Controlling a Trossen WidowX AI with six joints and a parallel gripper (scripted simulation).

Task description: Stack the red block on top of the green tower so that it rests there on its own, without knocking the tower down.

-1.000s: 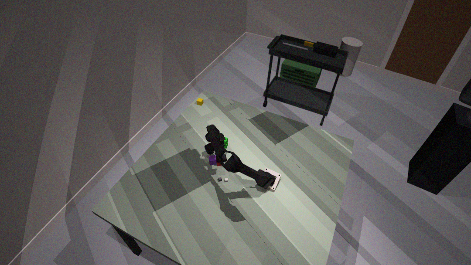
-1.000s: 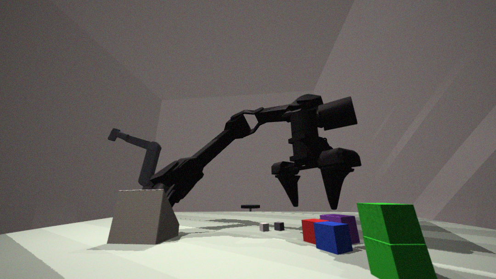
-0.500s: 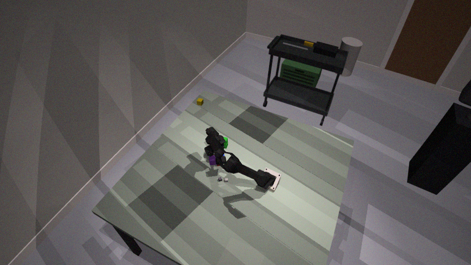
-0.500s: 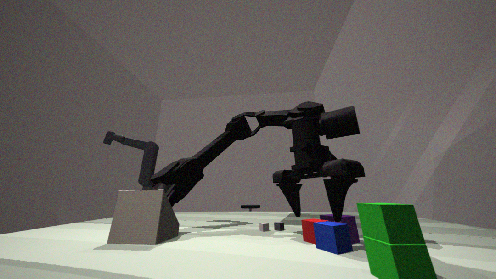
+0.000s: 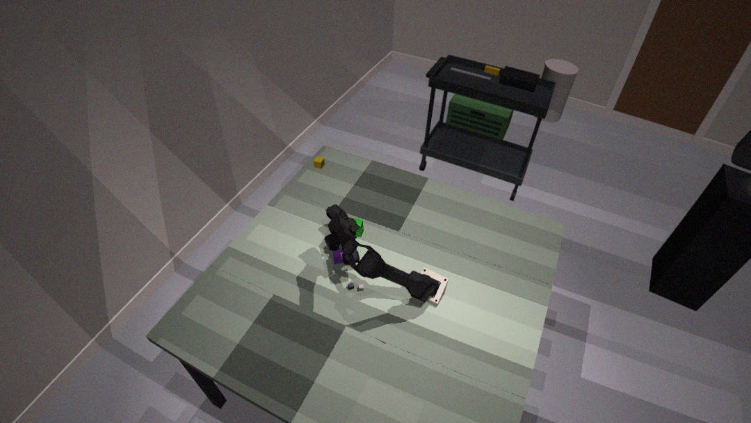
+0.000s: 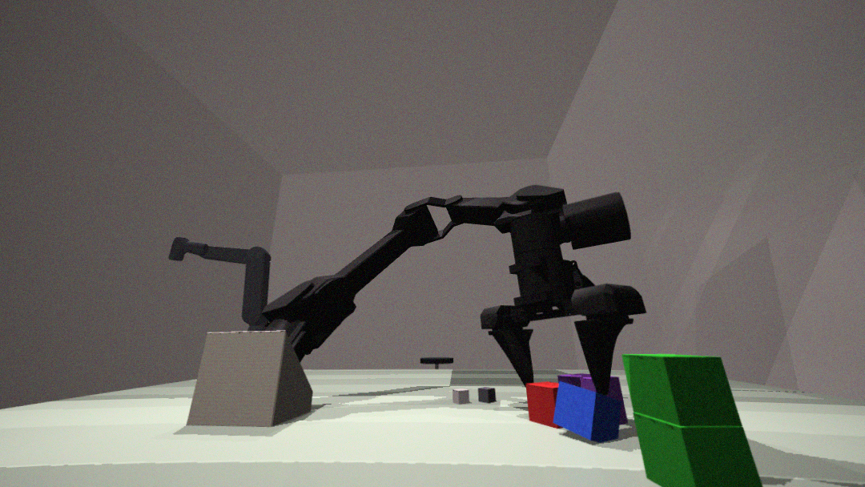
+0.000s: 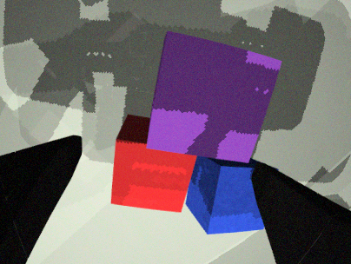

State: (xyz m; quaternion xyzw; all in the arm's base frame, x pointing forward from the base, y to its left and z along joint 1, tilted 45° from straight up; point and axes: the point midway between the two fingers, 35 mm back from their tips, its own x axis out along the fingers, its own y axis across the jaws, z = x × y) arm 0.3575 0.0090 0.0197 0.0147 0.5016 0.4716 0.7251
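Right now the red block is 10 mm below my gripper tip and 10 mm behind it. Also, from my gripper tip: blue block (50 mm to the right, 10 mm below, 10 mm ahead); then dark block (110 mm to the left, 90 mm behind, 20 mm below); then purple block (30 mm ahead, 10 mm to the left, 10 mm below).
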